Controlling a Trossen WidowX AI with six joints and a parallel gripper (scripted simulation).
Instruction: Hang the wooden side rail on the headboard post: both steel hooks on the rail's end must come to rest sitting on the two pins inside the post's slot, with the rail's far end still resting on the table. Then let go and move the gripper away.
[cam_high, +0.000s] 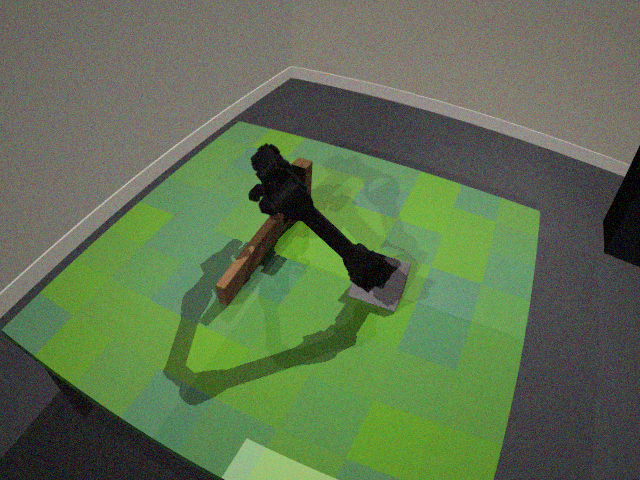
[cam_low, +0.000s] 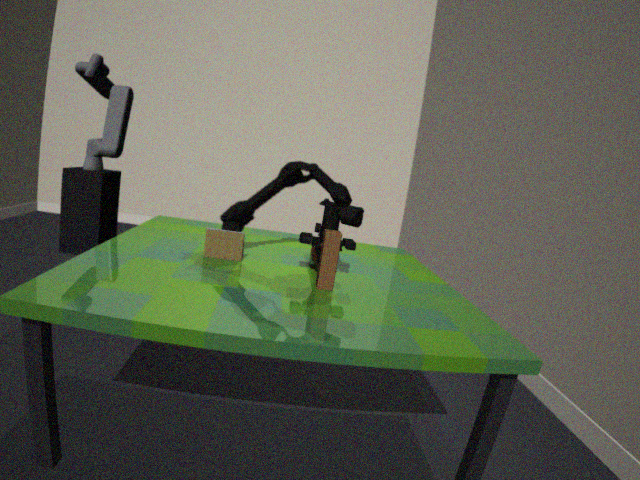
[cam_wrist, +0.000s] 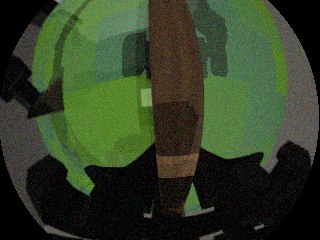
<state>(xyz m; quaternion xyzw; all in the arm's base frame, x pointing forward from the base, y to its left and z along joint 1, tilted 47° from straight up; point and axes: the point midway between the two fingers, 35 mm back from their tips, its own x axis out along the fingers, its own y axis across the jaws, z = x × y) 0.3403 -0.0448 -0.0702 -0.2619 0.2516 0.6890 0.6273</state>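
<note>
The headboard post lies 120 mm to the right of my gripper tip and 50 mm above it.
</note>
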